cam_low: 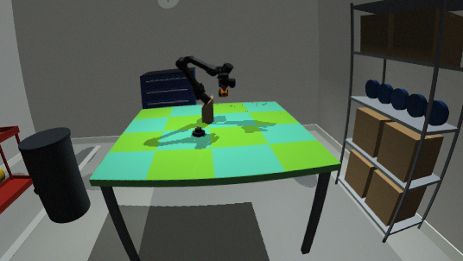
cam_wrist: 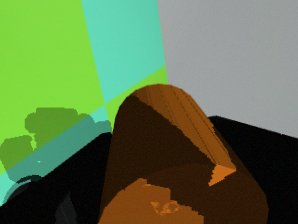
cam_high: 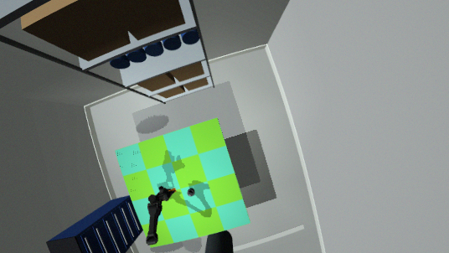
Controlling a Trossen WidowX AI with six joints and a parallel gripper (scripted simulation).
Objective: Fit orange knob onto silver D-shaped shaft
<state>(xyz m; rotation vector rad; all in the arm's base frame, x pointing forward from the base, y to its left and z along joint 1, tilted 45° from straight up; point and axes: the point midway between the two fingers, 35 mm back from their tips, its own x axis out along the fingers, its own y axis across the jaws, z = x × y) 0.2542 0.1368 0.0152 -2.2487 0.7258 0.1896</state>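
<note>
Now: gripper tip 3 cm past the orange knob and 2 cm below it. From my gripper tip the other things lie so: dark round pedestal 2 cm ahead, 18 cm to the right, 22 cm below.
</note>
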